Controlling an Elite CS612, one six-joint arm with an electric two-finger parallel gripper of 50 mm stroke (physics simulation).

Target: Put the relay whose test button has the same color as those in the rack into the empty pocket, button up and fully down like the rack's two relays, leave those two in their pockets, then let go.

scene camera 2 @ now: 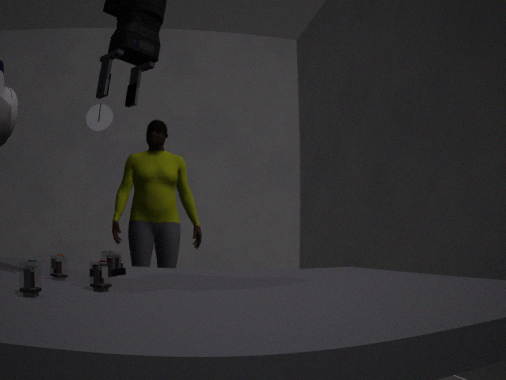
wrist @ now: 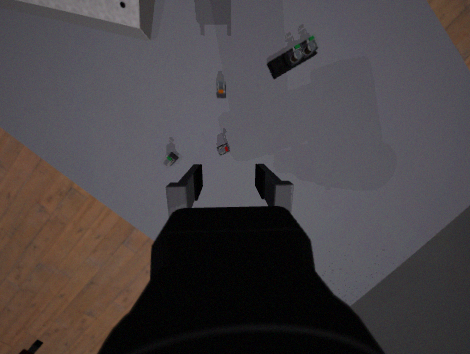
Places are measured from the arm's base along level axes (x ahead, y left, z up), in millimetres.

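Pixels of known places: gripper, fingertip midpoint: (scene camera 2: 116, 101) (wrist: 228, 175).
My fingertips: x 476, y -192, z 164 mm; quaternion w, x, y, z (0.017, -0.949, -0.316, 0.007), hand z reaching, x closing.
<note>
Behind a point stands the place of what it marks.
The black rack (wrist: 278, 68) @(x 459, y 27, z -109 mm) (scene camera 2: 118, 272) @(x 492, y 64, z -106 mm) holds two relays (wrist: 302, 49) @(x 477, y 84, z -97 mm) with green buttons, at one end; the pocket at its other end is empty. A loose relay with a green button (scene camera 2: 31, 279) @(x 383, y -302, z -90 mm) (wrist: 171, 159) @(x 385, y -279, z -69 mm) stands upright on the table. A relay with a red button (scene camera 2: 100, 276) @(x 466, y -210, z -89 mm) (wrist: 223, 149) @(x 465, y -192, z -70 mm) and a relay with an orange button (scene camera 2: 59, 266) @(x 389, y -106, z -88 mm) (wrist: 221, 90) @(x 391, y -96, z -68 mm) also stand on the table. My gripper (scene camera 2: 117, 100) @(x 476, y -192, z 164 mm) (wrist: 228, 175) @(x 476, y -192, z 164 mm) is open and empty, high above the table; in the wrist view the red-button and green-button relays show beyond its fingertips.
The relays stand on a grey table (scene camera 2: 300, 310) @(x 693, y -359, z -112 mm) (wrist: 125, 100) @(x 221, y -238, z -112 mm). A pale box-like block (wrist: 90, 11) @(x 119, y -132, z -60 mm) is at the top left of the wrist view. A person in a yellow top (scene camera 2: 156, 187) stands behind the table. Part of a white rounded object (scene camera 2: 6, 112) shows at the left edge.
</note>
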